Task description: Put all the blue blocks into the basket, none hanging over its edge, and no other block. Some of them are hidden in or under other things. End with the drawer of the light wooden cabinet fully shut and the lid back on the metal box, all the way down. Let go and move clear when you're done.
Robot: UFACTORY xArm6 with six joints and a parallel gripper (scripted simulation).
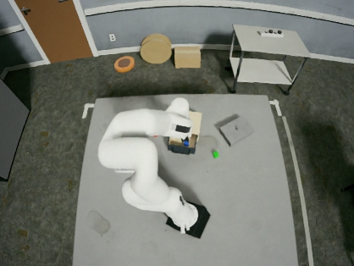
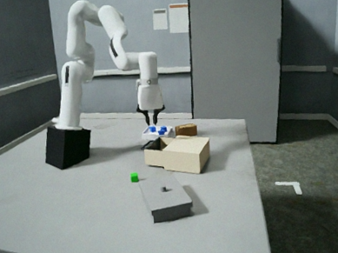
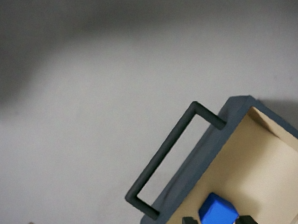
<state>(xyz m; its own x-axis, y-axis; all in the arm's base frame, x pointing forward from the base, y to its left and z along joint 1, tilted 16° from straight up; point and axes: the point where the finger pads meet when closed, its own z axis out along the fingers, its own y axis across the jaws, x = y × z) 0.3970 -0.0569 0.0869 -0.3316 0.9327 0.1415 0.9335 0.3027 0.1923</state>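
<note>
The dark-rimmed drawer lies 40 mm ahead of my hand and 150 mm below it. Also, from my hand: light wooden cabinet (100 mm ahead, 20 mm to the right, 150 mm below); then green block (50 mm behind, 190 mm to the right, 180 mm below); then white basket (30 mm behind, 330 mm to the left, 180 mm below).
</note>
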